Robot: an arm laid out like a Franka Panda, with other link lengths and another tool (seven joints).
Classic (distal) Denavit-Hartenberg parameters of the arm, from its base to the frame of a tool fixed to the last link. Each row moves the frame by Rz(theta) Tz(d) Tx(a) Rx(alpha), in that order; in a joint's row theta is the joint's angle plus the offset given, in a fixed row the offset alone. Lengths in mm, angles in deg.
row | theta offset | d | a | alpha
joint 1 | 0.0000 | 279.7 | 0.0 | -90.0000
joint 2 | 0.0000 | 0.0 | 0.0 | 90.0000
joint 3 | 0.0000 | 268.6 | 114.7 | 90.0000
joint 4 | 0.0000 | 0.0 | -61.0 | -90.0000
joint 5 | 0.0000 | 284.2 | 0.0 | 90.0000
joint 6 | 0.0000 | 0.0 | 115.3 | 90.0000
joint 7 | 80.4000 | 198.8 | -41.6 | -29.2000
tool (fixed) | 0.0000 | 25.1 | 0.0 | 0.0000
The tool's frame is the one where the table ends.
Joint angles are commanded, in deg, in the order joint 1, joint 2, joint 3, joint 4, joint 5, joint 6, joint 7. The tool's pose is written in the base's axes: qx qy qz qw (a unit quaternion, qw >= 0); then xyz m. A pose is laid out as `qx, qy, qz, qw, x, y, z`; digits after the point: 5 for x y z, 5 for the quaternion.
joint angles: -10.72 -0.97 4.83 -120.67 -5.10 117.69 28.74
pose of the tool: 0.52686, -0.80935, -0.18990, 0.17696, 0.49567, -0.02042, 0.23476
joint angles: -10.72 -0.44 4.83 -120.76 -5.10 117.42 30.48
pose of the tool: 0.51322, -0.81608, -0.19629, 0.17914, 0.49498, -0.02043, 0.22906
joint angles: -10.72 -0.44 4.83 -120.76 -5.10 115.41 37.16
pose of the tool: 0.46069, -0.84329, -0.21060, 0.17962, 0.49190, -0.02125, 0.22507
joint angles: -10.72 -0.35 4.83 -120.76 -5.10 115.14 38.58
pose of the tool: 0.44950, -0.84877, -0.21310, 0.17927, 0.49176, -0.02150, 0.22374
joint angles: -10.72 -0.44 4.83 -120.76 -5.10 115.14 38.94
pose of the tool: 0.44698, -0.85044, -0.21283, 0.17796, 0.49210, -0.02159, 0.22449
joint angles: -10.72 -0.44 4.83 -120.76 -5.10 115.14 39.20
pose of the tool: 0.44506, -0.85152, -0.21297, 0.17744, 0.49229, -0.02165, 0.22447
